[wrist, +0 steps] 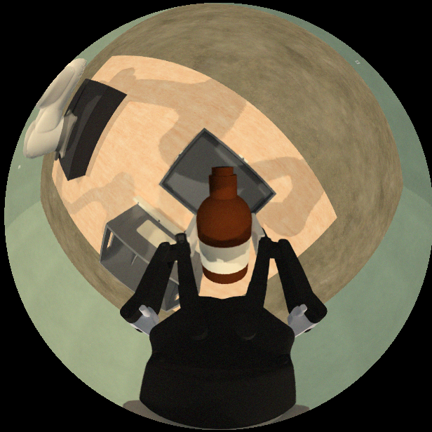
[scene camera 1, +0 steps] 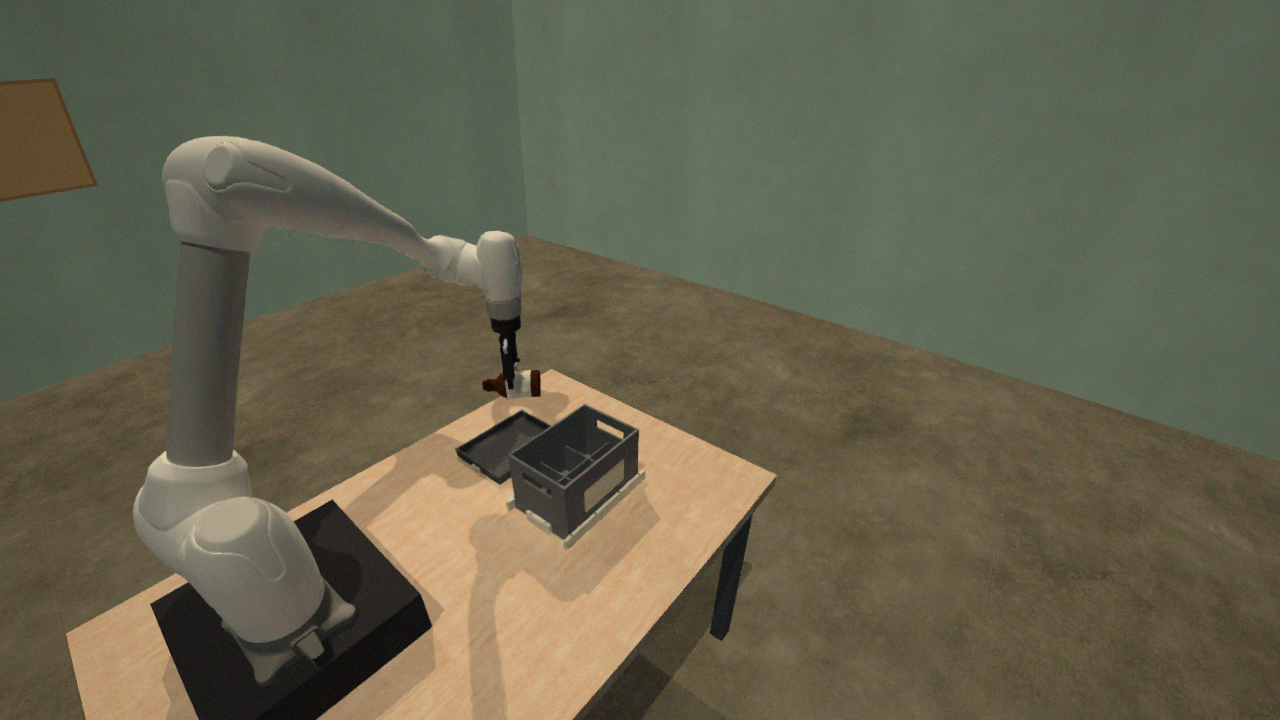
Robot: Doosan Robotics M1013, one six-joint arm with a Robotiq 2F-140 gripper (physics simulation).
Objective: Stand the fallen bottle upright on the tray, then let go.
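Frame: origin at the arm's base, x ahead, y left, z up, level; centimetres.
Where they show: gripper, fingertip midpoint: (scene camera 1: pixel 513 390); arm's base, link origin: (scene camera 1: pixel 290 620).
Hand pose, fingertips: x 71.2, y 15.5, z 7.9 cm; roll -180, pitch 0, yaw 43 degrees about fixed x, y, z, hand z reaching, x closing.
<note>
Things, the pixels of their top centre, and the offset from my fingertips. "pt": a spot on its surface instead. Level surfaces: height alone.
- brown bottle, surface spot: (scene camera 1: pixel 535 383) pt dy -6.9, dx +2.1, dz +3.9 cm
- dark grey tray, surface spot: (scene camera 1: pixel 498 445) pt dy +3.7, dx -5.2, dz -18.2 cm
- grey crate with dividers, top centre: (scene camera 1: pixel 575 441) dy -27.8, dx -5.3, dz -1.2 cm
- wooden table, surface height: dz -18.8 cm
The brown bottle (scene camera 1: pixel 535 383) (wrist: pixel 224 215) with a white label lies on its side in the air, its neck to the left in the scene view and its base to the right. My gripper (scene camera 1: pixel 511 382) (wrist: pixel 224 221) points down and is shut on the bottle around its body, one finger on each side. The bottle is held clear above the table. The dark grey tray (scene camera 1: pixel 498 445) (wrist: pixel 189 167) lies flat on the table below, partly hidden behind the bottle in the wrist view. The bottle does not touch the tray.
A grey crate with dividers (scene camera 1: pixel 537 501) (wrist: pixel 125 226) stands right beside the tray, on a pale base with raised edges. The arm's black mounting block (scene camera 1: pixel 384 622) (wrist: pixel 95 125) is at the other end of the wooden table (scene camera 1: pixel 702 474) (wrist: pixel 135 150).
</note>
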